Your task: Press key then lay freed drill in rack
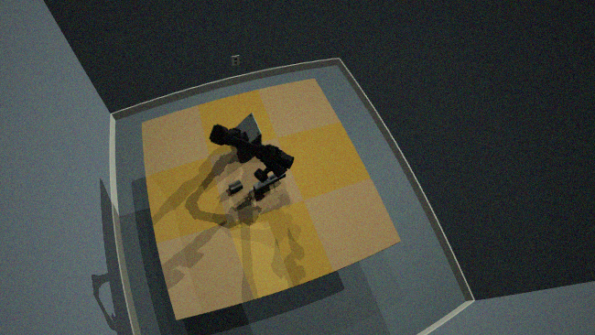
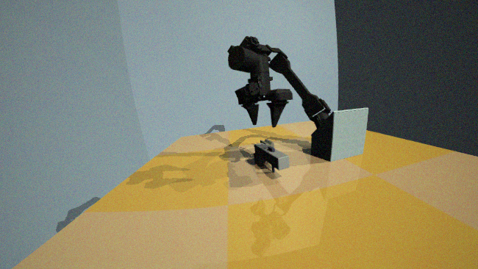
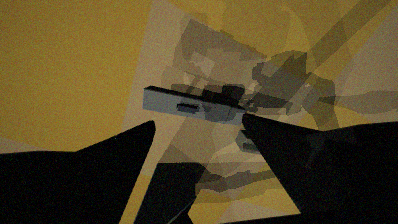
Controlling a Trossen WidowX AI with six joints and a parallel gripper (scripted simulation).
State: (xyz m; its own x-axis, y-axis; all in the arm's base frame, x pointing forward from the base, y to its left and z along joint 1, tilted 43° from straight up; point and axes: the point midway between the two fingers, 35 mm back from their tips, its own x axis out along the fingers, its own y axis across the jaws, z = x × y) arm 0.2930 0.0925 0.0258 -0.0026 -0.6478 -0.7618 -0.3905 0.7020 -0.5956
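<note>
My gripper tip is 10 mm past the drill, 70 mm to the left of it and 100 mm above it. The rest, counted from my gripper tip: grey block (10 mm behind, 10 mm to the right, 110 mm below); low box (70 mm behind, 180 mm to the right, 140 mm below); dark key (20 mm behind, 10 mm to the left, 100 mm below).
</note>
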